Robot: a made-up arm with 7 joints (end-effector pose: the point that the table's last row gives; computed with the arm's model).
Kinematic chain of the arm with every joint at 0, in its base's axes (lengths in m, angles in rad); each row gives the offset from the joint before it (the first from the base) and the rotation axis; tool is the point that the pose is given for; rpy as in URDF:
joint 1: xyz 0 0 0.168 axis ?
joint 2: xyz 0 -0.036 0.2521 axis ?
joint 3: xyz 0 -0.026 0.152 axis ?
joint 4: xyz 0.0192 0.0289 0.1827 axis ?
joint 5: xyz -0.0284 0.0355 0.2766 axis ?
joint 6: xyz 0 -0.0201 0.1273 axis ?
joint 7: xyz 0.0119 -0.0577 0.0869 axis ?
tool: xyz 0 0 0 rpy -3.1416 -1.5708 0
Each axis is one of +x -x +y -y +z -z.
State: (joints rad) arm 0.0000 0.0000 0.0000 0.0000 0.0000 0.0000 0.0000
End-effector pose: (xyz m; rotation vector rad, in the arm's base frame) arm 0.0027 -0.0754 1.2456 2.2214 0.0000 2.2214
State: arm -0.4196 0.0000 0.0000 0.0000 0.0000 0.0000 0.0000
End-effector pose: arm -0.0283 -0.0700 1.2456 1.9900 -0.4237 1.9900
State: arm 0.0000 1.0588 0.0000 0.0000 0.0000 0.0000 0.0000
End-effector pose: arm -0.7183 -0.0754 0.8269 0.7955 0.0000 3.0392
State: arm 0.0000 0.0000 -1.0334 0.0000 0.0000 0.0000 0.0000
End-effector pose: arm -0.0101 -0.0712 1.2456 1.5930 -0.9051 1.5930
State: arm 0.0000 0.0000 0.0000 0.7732 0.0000 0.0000 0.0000
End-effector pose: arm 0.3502 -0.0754 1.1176 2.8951 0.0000 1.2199
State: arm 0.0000 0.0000 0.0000 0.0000 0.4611 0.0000 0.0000
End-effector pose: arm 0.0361 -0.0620 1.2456 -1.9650 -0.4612 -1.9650
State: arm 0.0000 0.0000 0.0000 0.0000 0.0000 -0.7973 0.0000
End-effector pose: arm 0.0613 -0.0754 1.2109 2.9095 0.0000 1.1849
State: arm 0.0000 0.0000 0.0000 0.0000 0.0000 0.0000 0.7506
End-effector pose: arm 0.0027 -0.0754 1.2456 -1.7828 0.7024 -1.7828
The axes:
joint 1: +z
joint 2: -y
joint 3: +z
joint 4: +y
joint 5: +z
joint 6: -y
joint 7: +x

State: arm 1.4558 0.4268 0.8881 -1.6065 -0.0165 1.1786 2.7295
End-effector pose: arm 0.3595 -0.3674 0.5072 1.6434 -0.6592 1.6918
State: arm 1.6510 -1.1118 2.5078 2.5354 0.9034 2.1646 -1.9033
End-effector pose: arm -0.1139 -0.0439 0.5889 0.7769 -1.2560 0.2586
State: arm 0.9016 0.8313 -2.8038 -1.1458 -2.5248 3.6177 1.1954
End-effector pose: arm 0.0148 -0.0825 0.9209 1.5778 0.4066 -0.1728
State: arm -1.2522 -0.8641 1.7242 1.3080 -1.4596 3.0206 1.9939
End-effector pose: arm 0.3100 -0.2319 0.8524 -0.3417 -0.4908 -1.0216
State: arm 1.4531 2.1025 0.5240 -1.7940 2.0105 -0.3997 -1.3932
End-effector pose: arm 0.1702 -0.0023 -0.1050 -0.8299 -1.1795 0.3741
